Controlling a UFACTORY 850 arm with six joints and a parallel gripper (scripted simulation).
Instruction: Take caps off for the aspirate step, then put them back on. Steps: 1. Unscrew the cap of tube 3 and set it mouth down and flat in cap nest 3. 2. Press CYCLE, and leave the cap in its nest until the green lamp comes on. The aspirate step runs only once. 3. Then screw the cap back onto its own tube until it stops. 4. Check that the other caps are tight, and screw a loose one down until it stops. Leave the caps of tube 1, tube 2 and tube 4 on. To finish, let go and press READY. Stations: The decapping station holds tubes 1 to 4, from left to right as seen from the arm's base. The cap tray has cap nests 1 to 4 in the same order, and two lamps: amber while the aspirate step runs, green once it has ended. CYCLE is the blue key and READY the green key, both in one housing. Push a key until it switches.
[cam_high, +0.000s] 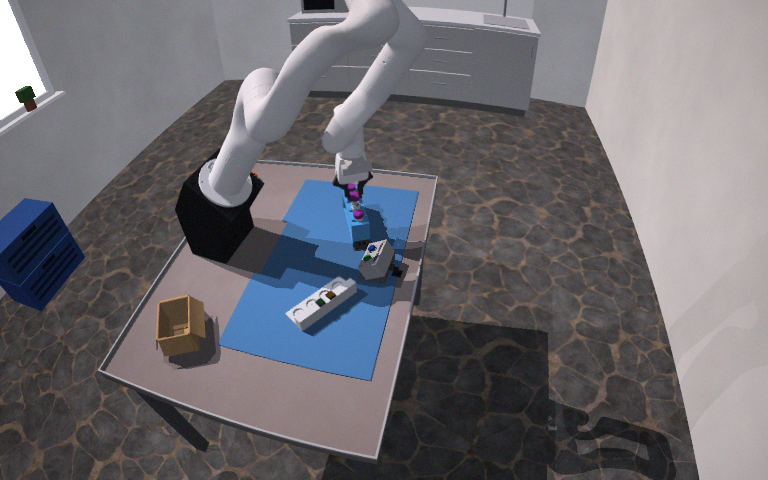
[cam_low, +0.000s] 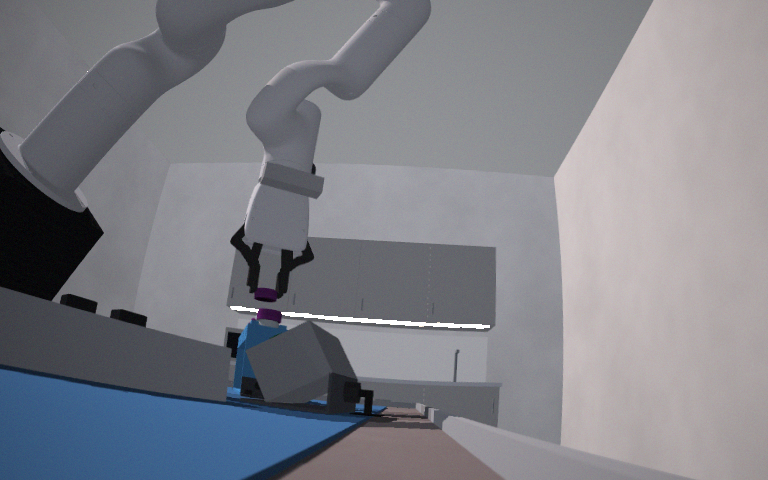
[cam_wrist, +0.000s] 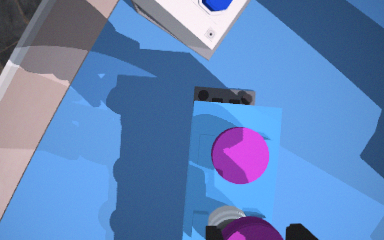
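Now: hand 9 cm short of the blue key, 14 cm to the left of it and 11 cm above it. Also, from my hand: grey key housing 11 cm ahead, 16 cm to the right, 12 cm below; green key 9 cm ahead, 18 cm to the right, 11 cm below; magenta cap 2 cm below.
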